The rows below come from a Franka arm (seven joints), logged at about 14 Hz.
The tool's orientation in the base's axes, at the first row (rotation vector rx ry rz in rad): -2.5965 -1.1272 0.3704
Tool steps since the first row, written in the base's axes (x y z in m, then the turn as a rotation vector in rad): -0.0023 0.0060 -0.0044 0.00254 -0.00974 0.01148; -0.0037 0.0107 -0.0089 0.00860 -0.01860 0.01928; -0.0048 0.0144 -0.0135 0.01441 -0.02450 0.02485; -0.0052 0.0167 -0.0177 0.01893 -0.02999 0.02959; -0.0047 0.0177 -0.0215 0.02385 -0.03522 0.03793; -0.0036 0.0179 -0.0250 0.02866 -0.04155 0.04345; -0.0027 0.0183 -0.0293 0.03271 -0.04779 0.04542; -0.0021 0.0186 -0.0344 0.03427 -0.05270 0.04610; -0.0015 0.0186 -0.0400 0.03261 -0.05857 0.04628
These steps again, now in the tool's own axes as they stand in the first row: 0.0034 -0.0039 0.0058 -0.00690 0.00395 -0.01303; 0.0065 -0.0063 0.0112 -0.01038 0.01100 -0.02372; 0.0091 -0.0078 0.0164 -0.01157 0.01674 -0.03180; 0.0110 -0.0081 0.0208 -0.01321 0.02164 -0.03860; 0.0126 -0.0070 0.0243 -0.01483 0.02536 -0.04884; 0.0139 -0.0052 0.0272 -0.01699 0.03073 -0.05659; 0.0153 -0.0033 0.0309 -0.01917 0.03681 -0.06078; 0.0165 -0.0013 0.0355 -0.02185 0.04081 -0.06272; 0.0176 0.0011 0.0405 -0.02732 0.04348 -0.06324
